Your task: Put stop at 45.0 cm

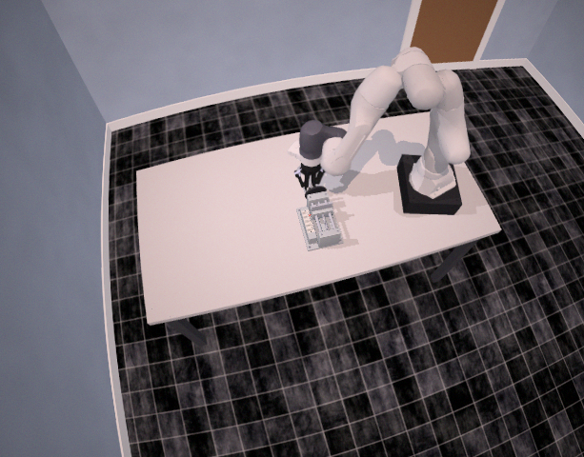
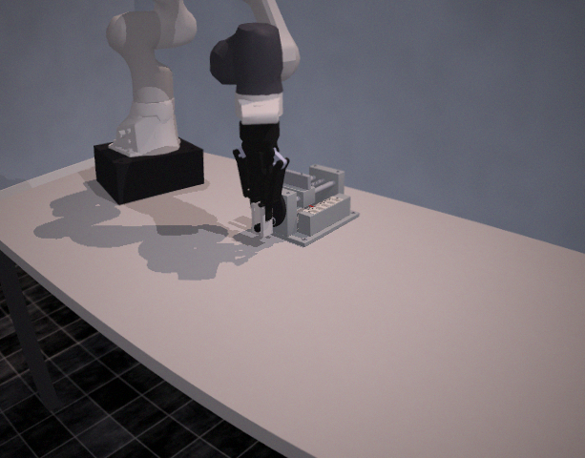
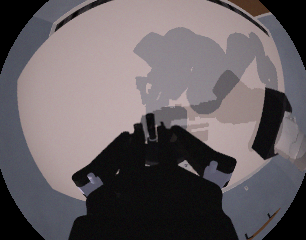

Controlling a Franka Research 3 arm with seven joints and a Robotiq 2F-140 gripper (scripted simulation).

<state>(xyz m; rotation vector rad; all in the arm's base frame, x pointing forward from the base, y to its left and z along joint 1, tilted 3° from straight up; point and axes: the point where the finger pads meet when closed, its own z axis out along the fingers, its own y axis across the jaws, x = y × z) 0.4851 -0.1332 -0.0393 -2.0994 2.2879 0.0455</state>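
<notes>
My hand is 20 mm to the right of the black handwheel and 10 mm above it. Round my hand: grey stop fixture 120 mm to the left, 30 mm above.
</notes>
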